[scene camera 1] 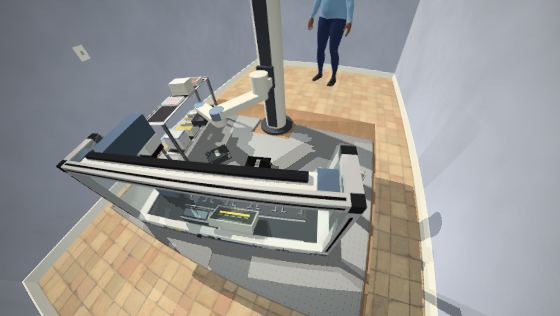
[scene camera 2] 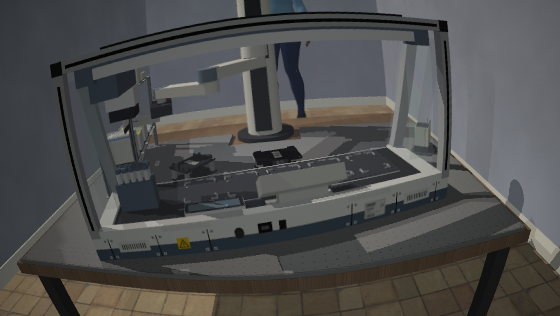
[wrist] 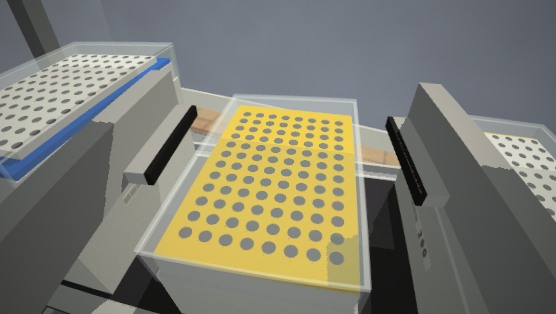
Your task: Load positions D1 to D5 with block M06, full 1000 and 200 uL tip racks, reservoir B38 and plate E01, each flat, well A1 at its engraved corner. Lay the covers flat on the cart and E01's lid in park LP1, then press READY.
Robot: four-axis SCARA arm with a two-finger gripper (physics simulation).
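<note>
My gripper (wrist: 290, 97) (scene camera 2: 161, 108) is open at the cart (scene camera 1: 175, 143). Its two black pads stand on either side of a yellow-topped tip rack (wrist: 280, 186) under a clear cover, with a gap on each side. To the left in the wrist view is a white-topped rack with a blue border (wrist: 75, 92), also under a clear cover. To the right is another covered white-topped rack (wrist: 530, 165), partly hidden by the finger; digits on its side are partly covered. The instrument deck (scene camera 1: 287, 234) (scene camera 2: 240, 177) stands in front. Block M06, reservoir B38, plate E01 and READY cannot be identified.
A pale box (scene camera 1: 235, 223) (scene camera 2: 302, 180) and a screen (scene camera 1: 195, 214) (scene camera 2: 215, 204) are at the deck's front. Two black stands (scene camera 1: 218, 154) (scene camera 2: 276, 155) are behind it. The gantry frame (scene camera 1: 200, 180) (scene camera 2: 250, 26) spans the deck. A person (scene camera 1: 334, 42) stands behind the arm column (scene camera 1: 276, 90).
</note>
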